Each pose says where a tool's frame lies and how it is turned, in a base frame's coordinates. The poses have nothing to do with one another.
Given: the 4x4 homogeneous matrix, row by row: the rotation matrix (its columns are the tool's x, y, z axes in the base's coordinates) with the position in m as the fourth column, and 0 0 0 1 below. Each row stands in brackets.
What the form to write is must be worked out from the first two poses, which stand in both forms.
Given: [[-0.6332 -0.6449 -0.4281 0.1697], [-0.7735 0.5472 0.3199 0.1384], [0.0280 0.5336 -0.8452 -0.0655], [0 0 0 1]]
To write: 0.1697 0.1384 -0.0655 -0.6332 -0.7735 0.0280 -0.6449 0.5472 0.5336
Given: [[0.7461 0.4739 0.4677 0.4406], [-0.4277 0.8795 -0.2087 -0.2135], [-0.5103 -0.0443 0.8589 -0.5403], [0 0 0 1]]
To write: 0.4406 -0.2135 -0.5403 0.7461 -0.4277 -0.5103 0.4739 0.8795 -0.0443
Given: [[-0.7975 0.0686 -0.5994 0.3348], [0.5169 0.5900 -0.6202 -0.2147], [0.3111 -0.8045 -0.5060 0.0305], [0 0 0 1]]
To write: 0.3348 -0.2147 0.0305 -0.7975 0.5169 0.3111 0.0686 0.5900 -0.8045
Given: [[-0.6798 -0.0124 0.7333 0.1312], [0.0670 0.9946 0.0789 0.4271], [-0.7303 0.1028 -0.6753 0.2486], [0 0 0 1]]
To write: 0.1312 0.4271 0.2486 -0.6798 0.0670 -0.7303 -0.0124 0.9946 0.1028
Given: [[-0.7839 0.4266 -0.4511 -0.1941], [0.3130 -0.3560 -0.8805 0.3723], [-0.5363 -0.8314 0.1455 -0.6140], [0 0 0 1]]
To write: -0.1941 0.3723 -0.6140 -0.7839 0.3130 -0.5363 0.4266 -0.3560 -0.8314
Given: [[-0.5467 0.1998 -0.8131 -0.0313], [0.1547 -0.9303 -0.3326 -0.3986], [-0.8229 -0.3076 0.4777 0.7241], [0 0 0 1]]
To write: -0.0313 -0.3986 0.7241 -0.5467 0.1547 -0.8229 0.1998 -0.9303 -0.3076
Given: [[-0.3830 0.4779 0.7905 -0.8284], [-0.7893 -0.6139 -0.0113 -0.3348], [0.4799 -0.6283 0.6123 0.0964], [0 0 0 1]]
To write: -0.8284 -0.3348 0.0964 -0.3830 -0.7893 0.4799 0.4779 -0.6139 -0.6283
